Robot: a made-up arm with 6 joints.
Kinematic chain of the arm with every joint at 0, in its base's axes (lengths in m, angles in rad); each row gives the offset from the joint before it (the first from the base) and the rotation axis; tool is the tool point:
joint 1: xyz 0 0 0.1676 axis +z
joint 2: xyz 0 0.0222 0 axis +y
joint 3: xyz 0 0 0.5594 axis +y
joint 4: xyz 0 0 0.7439 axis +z
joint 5: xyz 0 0 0 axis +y
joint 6: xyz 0 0 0.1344 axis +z
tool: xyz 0 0 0
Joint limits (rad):
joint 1: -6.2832..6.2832
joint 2: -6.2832..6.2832
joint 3: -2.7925..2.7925
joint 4: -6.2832..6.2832
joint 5: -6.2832..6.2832
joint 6: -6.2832..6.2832
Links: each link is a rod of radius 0.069 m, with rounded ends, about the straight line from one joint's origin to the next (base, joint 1, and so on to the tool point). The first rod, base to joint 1, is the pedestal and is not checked.
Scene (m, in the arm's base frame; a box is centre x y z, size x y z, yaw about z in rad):
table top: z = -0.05
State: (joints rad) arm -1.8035 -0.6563 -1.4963 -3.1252 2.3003 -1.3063
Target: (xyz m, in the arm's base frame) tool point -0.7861 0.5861 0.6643
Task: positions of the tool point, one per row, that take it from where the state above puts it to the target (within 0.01 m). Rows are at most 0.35 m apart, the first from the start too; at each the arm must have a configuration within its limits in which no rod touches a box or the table.
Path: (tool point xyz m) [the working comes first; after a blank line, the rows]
Joints at the target: -0.6375 -0.5544 -0.8175 -2.9768 2.0945 -1.3063
Straight joint move there: clear.

1: -0.0364 0.9008 0.2738
2: -0.3146 0.8972 0.3946
3: -0.5790 0.7879 0.5262
4: -0.7861 0.5861 0.6644

